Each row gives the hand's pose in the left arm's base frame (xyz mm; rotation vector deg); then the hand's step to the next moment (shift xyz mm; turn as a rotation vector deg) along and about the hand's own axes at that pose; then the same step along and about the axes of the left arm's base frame.
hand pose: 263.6 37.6 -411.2 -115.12 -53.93 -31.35
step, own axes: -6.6 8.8 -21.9 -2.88 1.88 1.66
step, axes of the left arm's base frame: 1.9 -24.2 3.5 -0.27 -0.54 -3.77
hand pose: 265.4 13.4 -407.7 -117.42 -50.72 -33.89
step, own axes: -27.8 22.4 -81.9 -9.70 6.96 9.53
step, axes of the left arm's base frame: -8.9 -87.3 16.7 -0.05 1.16 -15.23
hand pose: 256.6 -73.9 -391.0 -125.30 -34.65 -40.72
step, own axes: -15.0 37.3 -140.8 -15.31 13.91 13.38
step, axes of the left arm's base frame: -30.2 -133.7 51.4 1.21 -1.23 -24.57
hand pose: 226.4 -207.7 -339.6 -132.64 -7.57 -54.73
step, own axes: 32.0 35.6 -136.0 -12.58 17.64 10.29
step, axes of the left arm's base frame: -47.5 -112.2 77.1 2.52 -6.40 -22.98
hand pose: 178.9 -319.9 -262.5 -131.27 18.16 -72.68
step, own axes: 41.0 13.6 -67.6 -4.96 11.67 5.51
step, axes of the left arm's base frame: -34.3 -50.1 52.5 2.39 -6.07 -12.19
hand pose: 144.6 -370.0 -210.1 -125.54 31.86 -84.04
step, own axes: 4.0 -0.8 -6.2 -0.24 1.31 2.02
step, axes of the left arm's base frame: -4.3 -2.4 5.6 1.69 -0.66 -1.60
